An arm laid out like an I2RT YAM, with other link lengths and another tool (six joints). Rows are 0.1 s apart.
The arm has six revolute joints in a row. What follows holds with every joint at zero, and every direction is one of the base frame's.
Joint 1 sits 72.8 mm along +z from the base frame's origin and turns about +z.
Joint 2 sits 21.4 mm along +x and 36.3 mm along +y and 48.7 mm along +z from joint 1 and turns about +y.
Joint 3 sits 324.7 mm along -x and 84.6 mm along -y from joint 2 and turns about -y.
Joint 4 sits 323.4 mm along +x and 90.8 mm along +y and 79.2 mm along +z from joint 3 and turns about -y.
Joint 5 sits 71.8 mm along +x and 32.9 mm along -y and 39.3 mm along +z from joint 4 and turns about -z.
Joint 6 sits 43.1 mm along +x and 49 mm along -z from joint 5 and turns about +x.
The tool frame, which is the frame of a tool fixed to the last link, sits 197 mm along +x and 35 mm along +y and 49 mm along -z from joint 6; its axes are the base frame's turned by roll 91.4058, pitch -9.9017 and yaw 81.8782 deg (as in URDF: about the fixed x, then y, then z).
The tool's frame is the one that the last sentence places.
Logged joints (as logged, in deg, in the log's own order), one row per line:
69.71 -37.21 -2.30 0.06 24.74 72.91
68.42 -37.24 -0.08 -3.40 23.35 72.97
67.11 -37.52 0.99 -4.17 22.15 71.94
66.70 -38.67 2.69 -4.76 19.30 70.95
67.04 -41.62 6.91 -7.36 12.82 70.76
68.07 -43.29 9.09 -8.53 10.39 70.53
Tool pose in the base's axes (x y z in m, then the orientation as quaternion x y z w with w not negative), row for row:
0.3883 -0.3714 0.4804 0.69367 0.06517 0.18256 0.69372
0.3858 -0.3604 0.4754 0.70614 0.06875 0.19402 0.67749
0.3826 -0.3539 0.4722 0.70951 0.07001 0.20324 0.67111
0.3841 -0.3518 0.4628 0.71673 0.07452 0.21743 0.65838
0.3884 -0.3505 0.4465 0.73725 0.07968 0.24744 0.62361
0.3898 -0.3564 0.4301 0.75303 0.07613 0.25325 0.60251
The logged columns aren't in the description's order. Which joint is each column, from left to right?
Columns, left to right: joint 2, joint 1, joint 6, joint 4, joint 5, joint 3.
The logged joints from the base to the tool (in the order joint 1, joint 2, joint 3, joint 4, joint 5, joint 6), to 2 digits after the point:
-37.21 69.71 72.91 0.06 24.74 -2.30
-37.24 68.42 72.97 -3.40 23.35 -0.08
-37.52 67.11 71.94 -4.17 22.15 0.99
-38.67 66.70 70.95 -4.76 19.30 2.69
-41.62 67.04 70.76 -7.36 12.82 6.91
-43.29 68.07 70.53 -8.53 10.39 9.09

